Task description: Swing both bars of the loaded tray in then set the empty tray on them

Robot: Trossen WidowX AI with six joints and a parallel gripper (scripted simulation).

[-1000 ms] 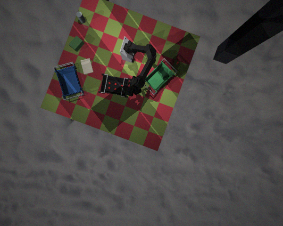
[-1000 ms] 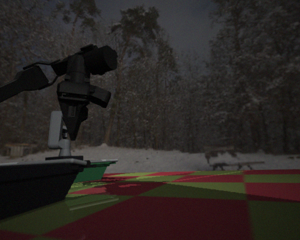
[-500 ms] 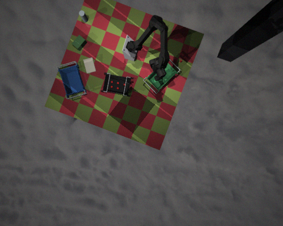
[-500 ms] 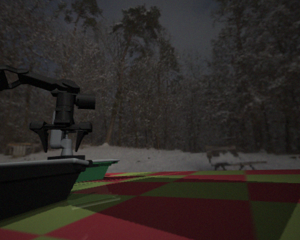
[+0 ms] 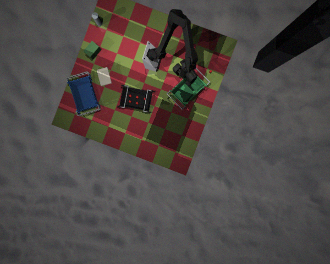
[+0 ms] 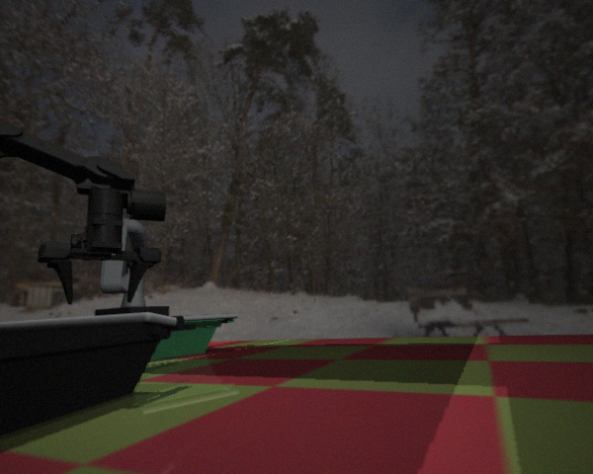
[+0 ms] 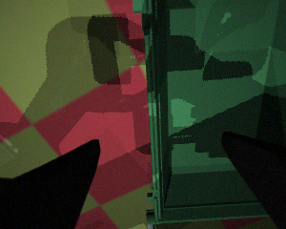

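Right now my gripper tip is 30 mm short of the green tray, 70 mm to the right of it and 50 mm above it. Round my gripper tip: cream block 180 mm ahead, 670 mm to the right, 90 mm below; then green block 840 mm to the right, 80 mm below.
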